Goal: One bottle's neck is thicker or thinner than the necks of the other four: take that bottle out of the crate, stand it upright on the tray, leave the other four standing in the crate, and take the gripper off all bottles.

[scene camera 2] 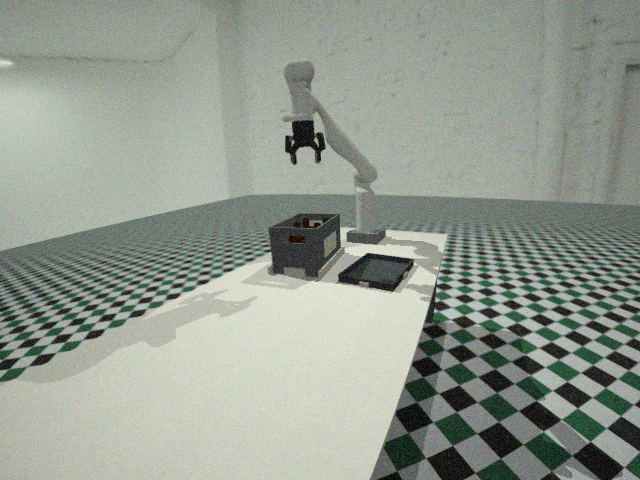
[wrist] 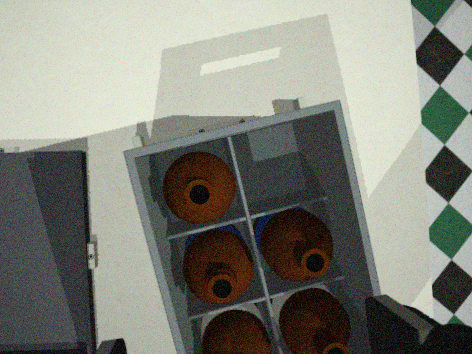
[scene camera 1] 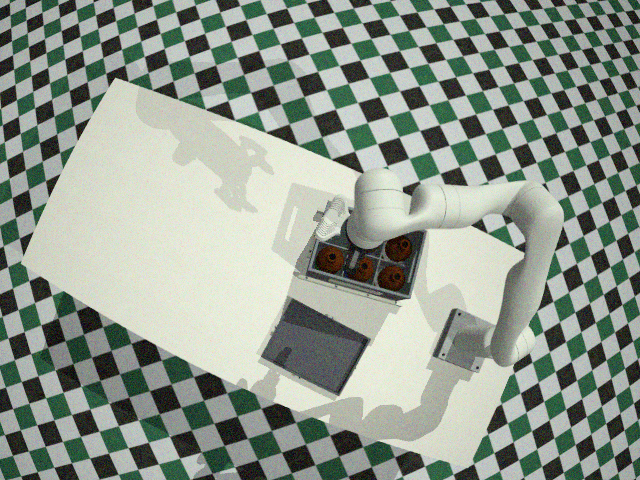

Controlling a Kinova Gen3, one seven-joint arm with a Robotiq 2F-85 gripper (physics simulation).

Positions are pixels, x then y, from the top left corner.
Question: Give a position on a crate cell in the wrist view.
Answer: At 268, 160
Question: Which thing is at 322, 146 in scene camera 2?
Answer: My gripper.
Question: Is my gripper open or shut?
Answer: Open.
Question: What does my gripper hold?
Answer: Nothing.
